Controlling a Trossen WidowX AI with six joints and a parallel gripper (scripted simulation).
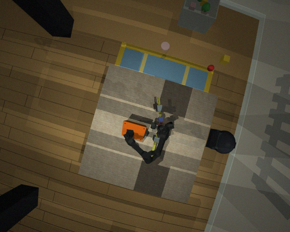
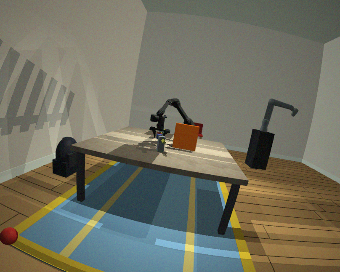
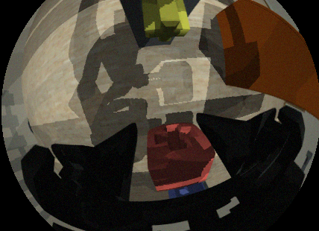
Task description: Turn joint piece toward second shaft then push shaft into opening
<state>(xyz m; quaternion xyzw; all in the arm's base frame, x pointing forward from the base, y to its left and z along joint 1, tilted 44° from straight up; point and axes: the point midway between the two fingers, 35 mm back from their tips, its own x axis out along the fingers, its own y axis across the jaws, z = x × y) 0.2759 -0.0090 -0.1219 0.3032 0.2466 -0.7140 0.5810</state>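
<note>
My gripper tip is now 20 mm to the right of the red square joint piece and 40 mm below it.
</note>
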